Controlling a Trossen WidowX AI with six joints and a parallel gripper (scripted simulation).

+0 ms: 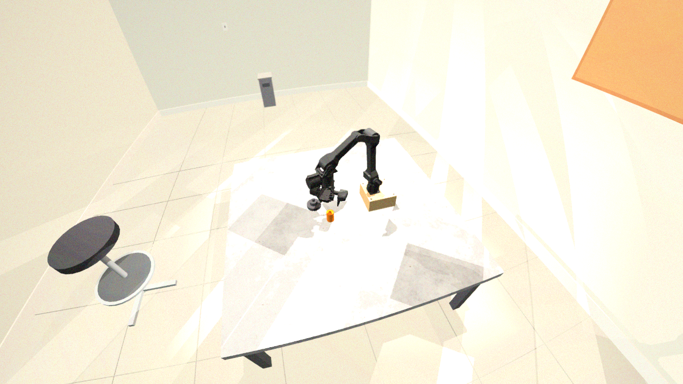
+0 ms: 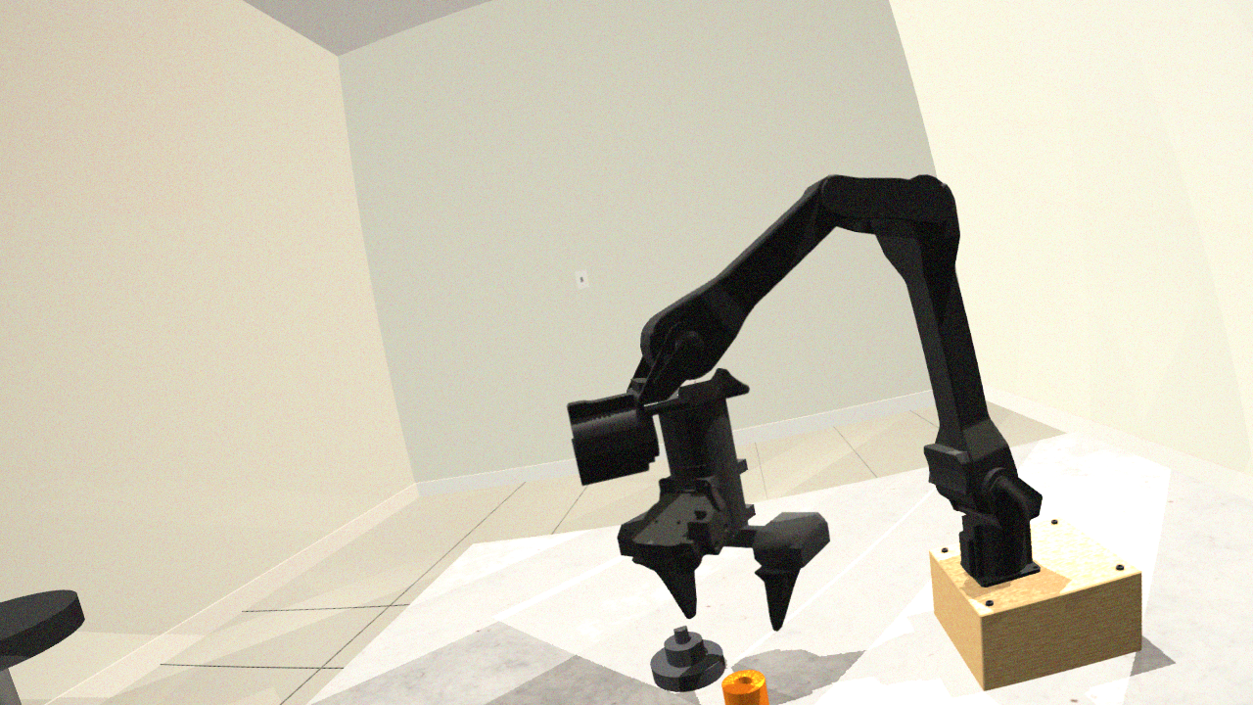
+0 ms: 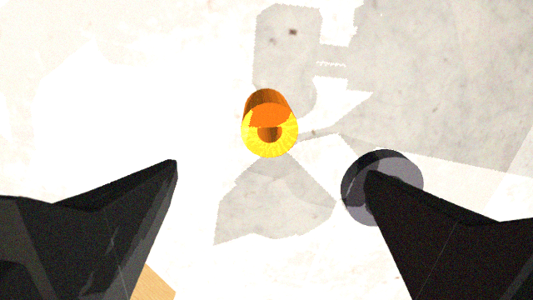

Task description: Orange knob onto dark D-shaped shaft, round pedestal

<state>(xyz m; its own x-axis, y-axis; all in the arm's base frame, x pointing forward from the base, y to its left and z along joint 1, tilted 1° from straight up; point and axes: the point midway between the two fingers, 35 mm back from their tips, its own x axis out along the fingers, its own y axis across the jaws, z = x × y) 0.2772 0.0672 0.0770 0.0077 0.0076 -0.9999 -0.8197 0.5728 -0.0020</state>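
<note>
Right now my gripper tip is 90 mm above the orange knob. From my gripper tip the other things lie so: dark shaft: 60 mm ahead, 130 mm to the right, 90 mm below.
</note>
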